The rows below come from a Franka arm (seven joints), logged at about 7 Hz.
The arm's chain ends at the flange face. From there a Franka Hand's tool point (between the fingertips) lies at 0.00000 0.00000 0.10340 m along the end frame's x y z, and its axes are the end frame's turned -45 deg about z.
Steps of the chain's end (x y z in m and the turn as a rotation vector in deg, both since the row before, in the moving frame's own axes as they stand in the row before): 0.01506, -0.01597, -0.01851, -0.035, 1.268, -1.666; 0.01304, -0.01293, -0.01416, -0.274, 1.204, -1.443; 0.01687, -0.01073, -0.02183, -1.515, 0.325, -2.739; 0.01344, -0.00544, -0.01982, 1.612, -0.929, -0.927; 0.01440, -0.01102, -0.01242, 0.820, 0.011, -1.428; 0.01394, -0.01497, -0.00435, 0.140, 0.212, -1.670; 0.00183, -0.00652, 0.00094, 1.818, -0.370, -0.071; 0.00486, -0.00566, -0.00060, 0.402, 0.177, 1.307
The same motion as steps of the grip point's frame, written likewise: 0.02354, 0.00100, -0.01854, -0.921, 0.872, -1.666; 0.01957, 0.00195, -0.01418, -1.045, 0.658, -1.443; 0.01805, 0.00672, -0.02187, -1.301, -0.841, -2.739; 0.01420, 0.00241, -0.01987, 1.797, 0.483, -0.927; 0.01902, 0.00134, -0.01243, 0.572, 0.588, -1.428; 0.02089, -0.00064, -0.00435, -0.051, 0.249, -1.670; 0.00775, -0.00611, 0.00089, 1.547, 1.024, -0.071; 0.00818, -0.00084, -0.00060, 0.159, 0.409, 1.307
